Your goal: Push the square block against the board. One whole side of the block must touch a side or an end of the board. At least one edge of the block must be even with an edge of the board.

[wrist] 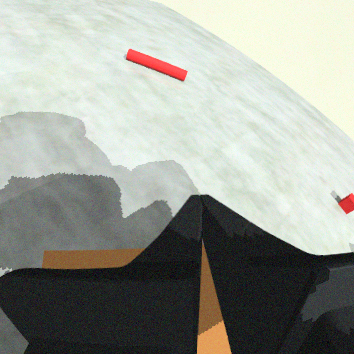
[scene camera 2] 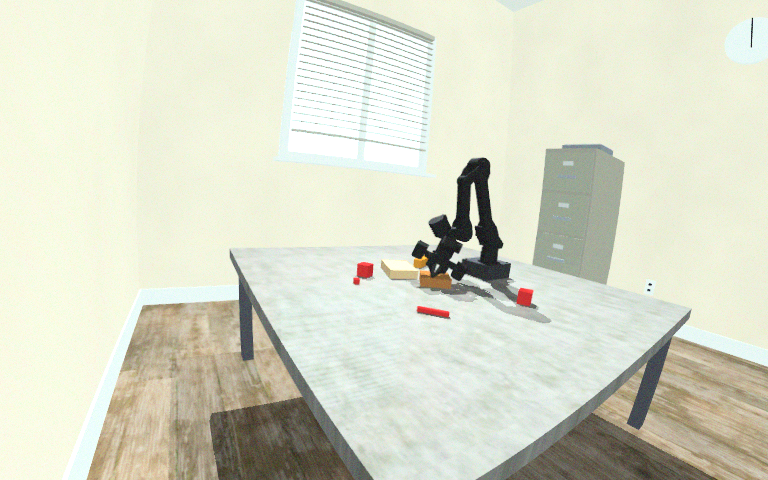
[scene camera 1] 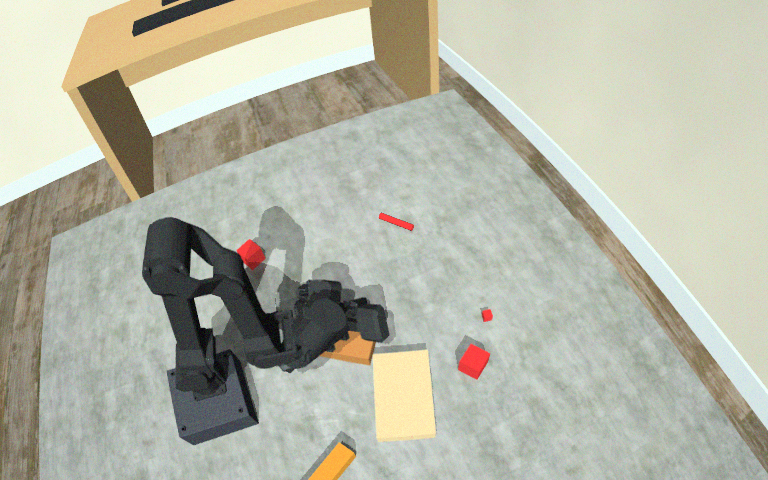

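Seen in the pictures: gripper, fingertip midpoint: point(wrist: 198, 202) point(scene camera 2: 432, 276) point(scene camera 1: 365, 299); arm's base, origin of the base link: point(scene camera 2: 488, 262) point(scene camera 1: 207, 381).
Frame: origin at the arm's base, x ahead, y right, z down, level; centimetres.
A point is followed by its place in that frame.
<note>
The orange square block point(scene camera 1: 355, 350) @[x 27.8, y 1.6, z 2.7 cm] point(scene camera 2: 434, 281) @[x 30.9, y -6.4, z 3.6 cm] point(wrist: 95, 258) @[x 27.8, y -8.0, z 2.7 cm] lies flat, partly hidden under the arm in scene camera 1. The cream rectangular board point(scene camera 1: 403, 396) @[x 32.6, y 13.1, z 2.7 cm] point(scene camera 2: 398, 268) @[x 35.9, y 7.7, z 2.7 cm] lies beside it. The block's right side is close to the board's upper left corner, mostly beyond the board's end and slightly turned relative to it; whether they touch cannot be told. My gripper point(scene camera 2: 434, 274) @[x 32.8, y -7.3, z 1.6 cm] point(wrist: 198, 202) @[x 32.8, y -7.3, z 1.6 cm] is shut and empty, tilted, with its fingertips at or just above the block. The fingertips are hidden in scene camera 1.
A red cube point(scene camera 1: 473, 361) @[x 46.0, y 12.2, z 1.6 cm] point(scene camera 2: 364, 270) @[x 47.7, y 9.7, z 3.4 cm] and a tiny red cube point(scene camera 1: 487, 314) @[x 53.3, y 3.5, z 4.0 cm] point(scene camera 2: 356, 280) @[x 53.8, y 2.6, z 4.4 cm] point(wrist: 347, 203) @[x 52.6, y 3.1, z 4.7 cm] lie right of the board. A red rod point(scene camera 1: 396, 221) @[x 45.7, y -25.2, z 4.4 cm] point(scene camera 2: 433, 311) @[x 46.1, y -26.2, z 4.6 cm] point(wrist: 157, 65) @[x 45.4, y -25.0, z 4.7 cm], another red cube point(scene camera 1: 250, 254) @[x 13.4, y -27.0, z 1.6 cm] point(scene camera 2: 525, 297) @[x 14.8, y -29.9, z 3.3 cm] and an orange bar point(scene camera 1: 332, 461) @[x 17.5, y 20.1, z 2.5 cm] point(scene camera 2: 419, 262) @[x 20.0, y 17.8, z 3.4 cm] lie apart.
</note>
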